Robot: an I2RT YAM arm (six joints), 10 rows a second.
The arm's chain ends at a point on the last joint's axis. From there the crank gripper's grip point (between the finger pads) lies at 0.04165 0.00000 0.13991 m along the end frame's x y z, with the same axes.
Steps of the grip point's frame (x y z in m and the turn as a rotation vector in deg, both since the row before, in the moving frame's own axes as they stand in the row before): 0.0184 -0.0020 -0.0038 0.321 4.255 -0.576; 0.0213 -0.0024 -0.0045 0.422 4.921 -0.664; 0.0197 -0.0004 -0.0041 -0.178 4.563 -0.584; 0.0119 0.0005 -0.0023 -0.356 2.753 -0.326; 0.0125 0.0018 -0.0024 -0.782 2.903 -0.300; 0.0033 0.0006 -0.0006 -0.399 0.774 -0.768; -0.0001 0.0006 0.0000 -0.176 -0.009 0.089
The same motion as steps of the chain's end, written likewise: 0.0081 -0.0008 -0.0003 0.321 4.255 -0.576; 0.0095 -0.0008 -0.0004 0.422 4.921 -0.664; 0.0087 -0.0003 -0.0003 -0.178 4.563 -0.584; 0.0052 -0.0001 -0.0001 -0.356 2.753 -0.326; 0.0055 0.0001 -0.0001 -0.782 2.903 -0.300; 0.0014 0.0002 0.0000 -0.399 0.774 -0.768; -0.0001 0.0001 0.0000 -0.176 -0.009 0.089
